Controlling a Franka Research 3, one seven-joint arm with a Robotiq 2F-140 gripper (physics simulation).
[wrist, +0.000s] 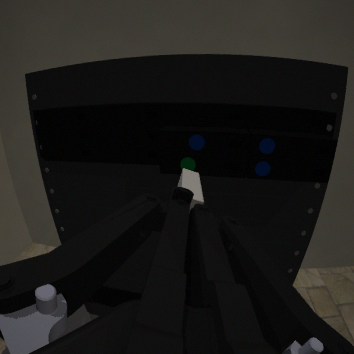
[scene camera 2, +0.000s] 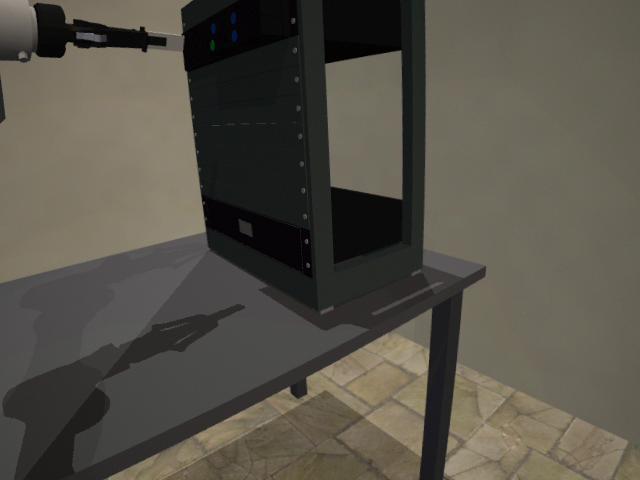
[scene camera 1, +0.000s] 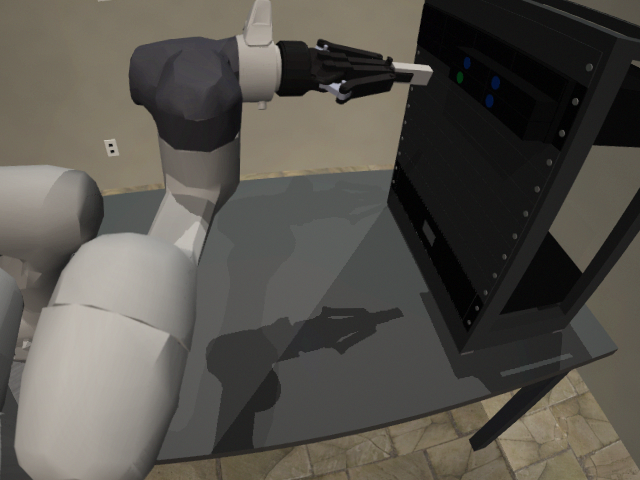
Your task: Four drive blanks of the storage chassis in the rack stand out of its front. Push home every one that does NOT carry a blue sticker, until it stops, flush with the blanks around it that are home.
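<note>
The storage chassis (scene camera 1: pixel 436 37) (scene camera 2: pixel 194 55) (wrist: pixel 95 135) is a black unit high in the rack (scene camera 1: pixel 543 211) (scene camera 2: pixel 316 155). Four blanks stand out of its front in a two-by-two block. The lower left blank carries a green sticker (scene camera 1: pixel 460 77) (scene camera 2: pixel 212 45) (wrist: pixel 188 164). The upper left blank (scene camera 1: pixel 466 63) (scene camera 2: pixel 212 28) (wrist: pixel 196 142), upper right blank (scene camera 1: pixel 495 82) (scene camera 2: pixel 233 18) (wrist: pixel 267 146) and lower right blank (scene camera 1: pixel 489 100) (scene camera 2: pixel 234 35) (wrist: pixel 262 169) carry blue stickers. My gripper (scene camera 1: pixel 412 75) (scene camera 2: pixel 165 41) (wrist: pixel 186 182) is shut, with a pale block-shaped tip. In the wrist view the tip shows just below the green sticker; contact cannot be told.
Below the chassis are dark panels with screws along the rack's sides, and a black unit (scene camera 1: pixel 449 248) (scene camera 2: pixel 268 241) with a grey label at the bottom. The rack stands on a grey table (scene camera 1: pixel 330 397) (scene camera 2: pixel 170 382). A wall is behind.
</note>
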